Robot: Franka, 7 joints.
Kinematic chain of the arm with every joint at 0, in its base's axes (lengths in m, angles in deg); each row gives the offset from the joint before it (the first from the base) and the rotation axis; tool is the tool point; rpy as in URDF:
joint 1: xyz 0 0 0.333 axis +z
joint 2: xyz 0 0 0 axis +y
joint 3: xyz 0 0 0.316 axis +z
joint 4: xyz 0.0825 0 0 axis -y
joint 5: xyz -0.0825 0 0.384 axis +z
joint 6: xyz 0 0 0 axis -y
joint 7: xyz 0.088 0 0 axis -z
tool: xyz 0 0 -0.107 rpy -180 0 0
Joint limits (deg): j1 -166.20..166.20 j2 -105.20..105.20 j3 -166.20..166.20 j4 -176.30..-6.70 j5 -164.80..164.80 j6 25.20..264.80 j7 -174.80..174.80
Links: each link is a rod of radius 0.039 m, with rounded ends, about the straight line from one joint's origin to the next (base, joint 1, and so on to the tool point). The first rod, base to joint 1, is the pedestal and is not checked.
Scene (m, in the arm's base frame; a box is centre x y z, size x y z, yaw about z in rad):
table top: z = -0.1
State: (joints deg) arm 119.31 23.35 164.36 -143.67 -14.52 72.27 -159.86
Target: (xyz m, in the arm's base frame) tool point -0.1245 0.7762 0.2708
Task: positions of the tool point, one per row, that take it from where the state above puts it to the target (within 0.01 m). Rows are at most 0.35 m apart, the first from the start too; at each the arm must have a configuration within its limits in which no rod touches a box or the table.
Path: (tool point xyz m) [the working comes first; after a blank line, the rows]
Joints at the target: 64.95 105.20 109.65 -49.85 -32.15 103.55 -159.86
Straight joint move there: clear.

1: -0.0732 -0.3377 0.5351
2: -0.2241 -0.2636 0.6709
3: -0.3597 -0.0801 0.7569
4: -0.4302 0.1783 0.7613
5: -0.4074 0.4501 0.6714
6: -0.2948 0.6668 0.4979
7: -0.1245 0.7762 0.2708

